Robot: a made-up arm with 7 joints. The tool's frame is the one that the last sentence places.
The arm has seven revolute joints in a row. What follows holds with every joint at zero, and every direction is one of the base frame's. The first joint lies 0.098 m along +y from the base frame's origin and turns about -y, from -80 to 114.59 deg. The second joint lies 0.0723 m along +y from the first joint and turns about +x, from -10 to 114.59 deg. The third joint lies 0.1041 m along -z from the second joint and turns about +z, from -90 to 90 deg. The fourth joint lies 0.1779 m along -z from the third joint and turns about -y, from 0 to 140 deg. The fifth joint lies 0.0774 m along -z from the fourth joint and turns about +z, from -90 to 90 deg. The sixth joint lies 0.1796 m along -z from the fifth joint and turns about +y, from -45 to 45 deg. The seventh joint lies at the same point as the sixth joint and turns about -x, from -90 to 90 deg. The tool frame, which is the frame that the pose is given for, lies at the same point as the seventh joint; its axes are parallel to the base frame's.
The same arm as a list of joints. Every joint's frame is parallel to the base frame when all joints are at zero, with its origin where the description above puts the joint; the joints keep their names.
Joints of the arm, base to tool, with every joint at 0 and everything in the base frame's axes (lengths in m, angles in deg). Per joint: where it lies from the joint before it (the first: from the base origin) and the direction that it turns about. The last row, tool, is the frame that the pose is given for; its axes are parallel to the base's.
joint 1: axis 0 -1 0 origin 0 0.098 0
joint 2: axis 1 0 0 origin 0 0.0723 0
joint 3: axis 0 0 1 origin 0 0 -0.1041
joint 4: axis 0 -1 0 origin 0 0 -0.1779
joint 5: axis 0 0 1 origin 0 0 -0.0774
joint 6: axis 0 1 0 origin 0 0 -0.1796
joint 7: axis -1 0 0 origin 0 0 0
tool: origin 0 0 0
Joint limits (deg, base to tool): -80..114.59 -10..114.59 -90..90 0..140 -90..90 -45..45 -90..90

